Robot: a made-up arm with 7 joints.
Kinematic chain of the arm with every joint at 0, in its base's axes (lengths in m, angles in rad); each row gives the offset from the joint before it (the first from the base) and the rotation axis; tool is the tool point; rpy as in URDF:
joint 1: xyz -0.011 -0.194 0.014 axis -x
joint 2: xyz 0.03 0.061 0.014 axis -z
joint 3: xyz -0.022 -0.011 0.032 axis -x
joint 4: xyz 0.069 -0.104 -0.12 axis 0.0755 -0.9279 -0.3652
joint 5: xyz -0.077 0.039 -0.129 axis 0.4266 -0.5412 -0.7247
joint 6: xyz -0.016 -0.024 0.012 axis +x
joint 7: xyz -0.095 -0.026 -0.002 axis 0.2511 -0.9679 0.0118
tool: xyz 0.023 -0.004 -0.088 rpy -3.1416 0 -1.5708
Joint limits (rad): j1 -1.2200..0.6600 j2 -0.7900..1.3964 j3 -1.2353..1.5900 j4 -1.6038..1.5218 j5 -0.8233..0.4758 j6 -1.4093..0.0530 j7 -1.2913..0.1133
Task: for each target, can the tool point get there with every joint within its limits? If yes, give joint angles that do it. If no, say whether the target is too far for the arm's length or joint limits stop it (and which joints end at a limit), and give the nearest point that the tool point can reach.
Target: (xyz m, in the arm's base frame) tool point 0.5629 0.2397 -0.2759
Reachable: no: too far | nearest point 0.3492 0.0900 -0.1758 | short by 0.279 m
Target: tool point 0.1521 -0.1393 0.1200
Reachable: no: joint limits stop it (at a limit: joint 1, joint 2, joint 5, joint 6, joint 7) | nearest point 0.1889 -0.1507 0.1607 | short by 0.056 m
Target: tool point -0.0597 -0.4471 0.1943
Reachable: yes | joints -0.1280 -0.3439 1.3086 -0.5370 -0.1110 -0.5172 -0.2158
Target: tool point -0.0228 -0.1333 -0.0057
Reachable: no: joint limits stop it (at a limit: joint 1, joint 5, joint 6, joint 7) | nearest point -0.0475 -0.0729 -0.0647 | short by 0.088 m
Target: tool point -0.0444 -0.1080 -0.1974
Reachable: yes | joints -0.8359 -0.4023 -0.4783 0.0362 -0.5312 -1.0476 -0.8378
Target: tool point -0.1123 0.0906 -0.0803
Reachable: yes | joints -0.7393 0.7959 -0.6007 0.0542 -0.1247 -1.0165 -0.5939
